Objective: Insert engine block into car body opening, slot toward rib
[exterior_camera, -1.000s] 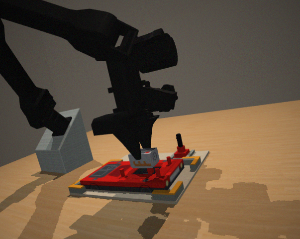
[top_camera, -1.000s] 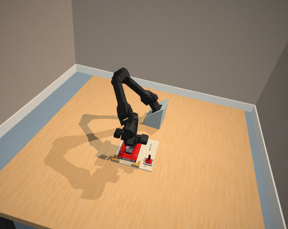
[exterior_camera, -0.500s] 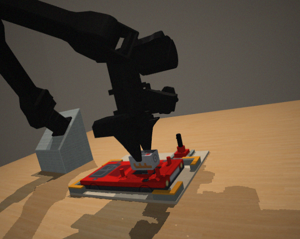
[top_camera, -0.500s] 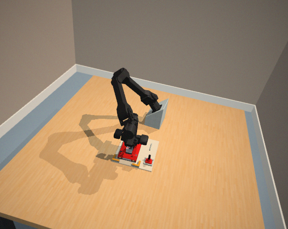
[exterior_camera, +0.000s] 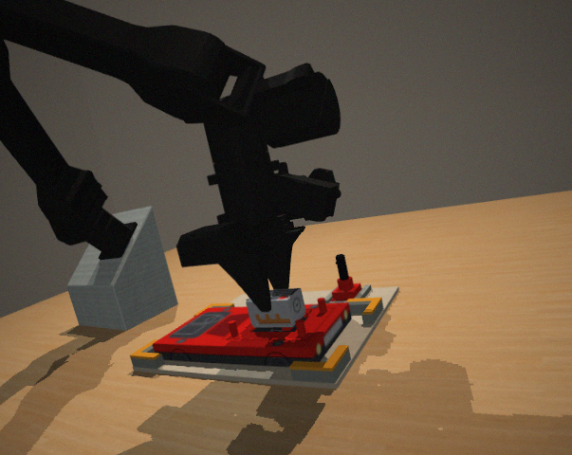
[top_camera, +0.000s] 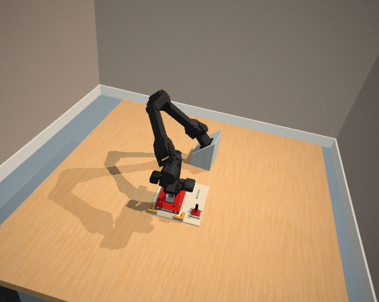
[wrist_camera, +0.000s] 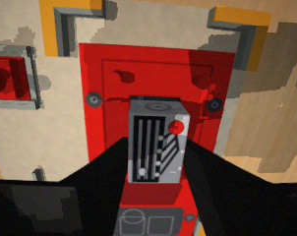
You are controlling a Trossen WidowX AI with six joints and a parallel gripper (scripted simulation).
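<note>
My gripper tip is now 30 mm past the pale base plate, 20 mm to the right of it and 40 mm above it. From my gripper tip the other things lie so: grey engine block (10 mm below).
</note>
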